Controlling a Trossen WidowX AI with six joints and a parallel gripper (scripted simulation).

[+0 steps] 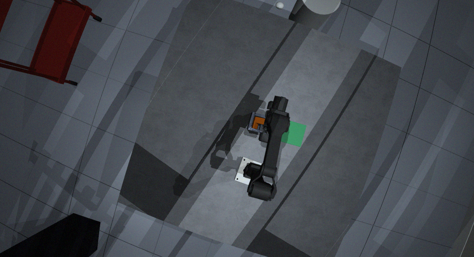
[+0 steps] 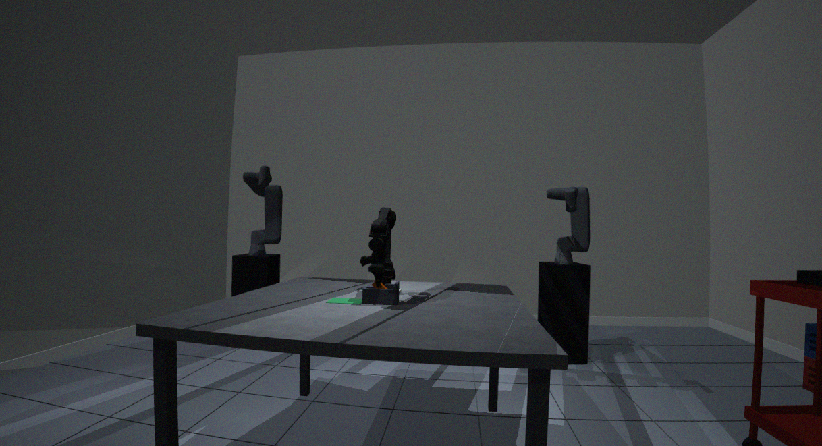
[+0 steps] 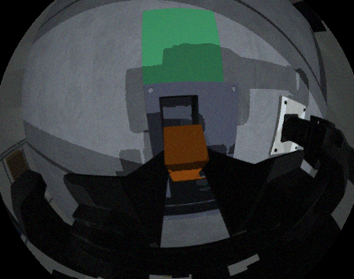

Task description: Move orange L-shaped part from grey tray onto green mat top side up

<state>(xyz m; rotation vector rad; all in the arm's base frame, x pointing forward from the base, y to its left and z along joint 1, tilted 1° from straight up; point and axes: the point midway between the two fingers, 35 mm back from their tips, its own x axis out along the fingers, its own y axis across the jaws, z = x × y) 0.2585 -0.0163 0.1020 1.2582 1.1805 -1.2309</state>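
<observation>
Right now my gripper tip is 20 mm past the mat, 140 mm to the left of it and 90 mm above it. The rest, counted from my gripper tip: orange L-shaped part 10 mm behind, 40 mm to the left, 30 mm below.
</observation>
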